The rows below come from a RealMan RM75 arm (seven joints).
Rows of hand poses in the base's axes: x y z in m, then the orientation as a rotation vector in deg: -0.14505, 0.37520, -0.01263, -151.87, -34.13, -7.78; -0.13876, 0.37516, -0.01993, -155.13, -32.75, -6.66; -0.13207, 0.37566, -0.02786, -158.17, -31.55, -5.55; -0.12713, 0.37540, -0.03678, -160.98, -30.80, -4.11; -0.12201, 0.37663, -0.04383, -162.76, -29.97, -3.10; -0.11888, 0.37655, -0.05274, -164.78, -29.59, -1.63; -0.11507, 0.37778, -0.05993, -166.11, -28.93, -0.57; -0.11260, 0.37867, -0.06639, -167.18, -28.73, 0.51; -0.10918, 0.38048, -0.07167, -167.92, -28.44, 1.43
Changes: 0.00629, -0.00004, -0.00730, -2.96, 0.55, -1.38; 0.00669, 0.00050, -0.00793, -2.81, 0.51, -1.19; 0.00494, -0.00026, -0.00892, -2.73, 0.67, -0.79; 0.00512, 0.00123, -0.00705, -1.68, 0.52, -0.72; 0.00313, -0.00008, -0.00891, -2.05, 0.72, -0.41; 0.00381, 0.00123, -0.00719, -1.30, 0.56, -0.53; 0.00247, 0.00089, -0.00646, -1.13, 0.56, -0.19; 0.00342, 0.00181, -0.00528, -0.78, 0.51, -0.22
